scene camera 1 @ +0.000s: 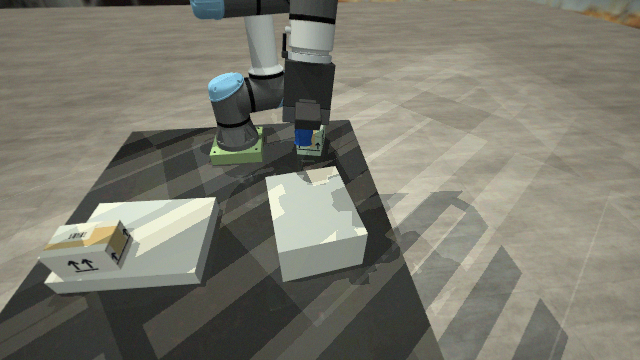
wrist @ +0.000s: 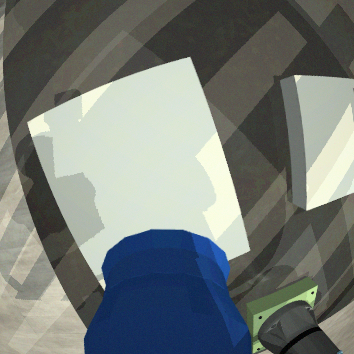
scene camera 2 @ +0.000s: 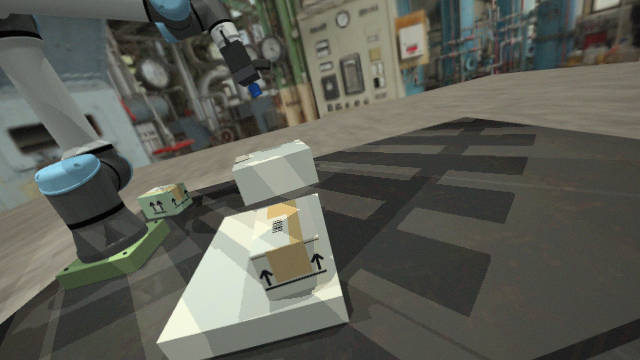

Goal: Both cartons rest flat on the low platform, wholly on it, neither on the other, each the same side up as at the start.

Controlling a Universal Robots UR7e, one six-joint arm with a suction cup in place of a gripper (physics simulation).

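Where they show: hand, tool point: (scene camera 1: 303, 142) (wrist: 165, 278) (scene camera 2: 257, 95); arm's base, link origin: (scene camera 1: 238, 139) (wrist: 284, 322) (scene camera 2: 116, 243).
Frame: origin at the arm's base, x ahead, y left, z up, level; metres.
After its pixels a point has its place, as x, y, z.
A white carton with tan tape (scene camera 1: 82, 250) @[0.517, -0.246, 0.078] (scene camera 2: 287, 250) @[0.488, -0.330, 0.072] rests flat on the low white platform (scene camera 1: 170, 240) @[0.449, -0.114, 0.003] (scene camera 2: 205, 295) @[0.341, -0.288, 0.004] (wrist: 327, 145) @[0.414, -0.092, 0.004], arrows up, near one end. A pale green carton with tan tape (scene camera 1: 318, 148) @[0.070, 0.293, -0.011] (scene camera 2: 165, 201) @[0.028, 0.219, 0.011] stands upright on the dark table beside the robot base, arrows up; the cup partly hides it in scene camera 1. My gripper, a blue suction cup (scene camera 1: 303, 144) (scene camera 2: 256, 94) (wrist: 167, 235), is open, with nothing on it. It hangs high above the table, apart from both cartons. Neither carton shows in the wrist view.
A taller white block (scene camera 1: 317, 215) @[0.467, 0.251, 0.075] (scene camera 2: 277, 172) @[0.441, 0.141, 0.030] (wrist: 140, 150) @[0.468, 0.231, 0.076] stands on the dark table (scene camera 1: 240, 320) @[0.640, 0.068, -0.044] (scene camera 2: 430, 280) @[0.666, -0.330, -0.045] between the pale green carton and the table's front, beside the low platform with a gap. The green base plate (scene camera 1: 236, 157) @[0.086, 0.000, -0.017] (scene camera 2: 115, 260) @[0.057, -0.088, -0.003] (wrist: 280, 300) @[0.086, 0.015, -0.009] carries the arm.
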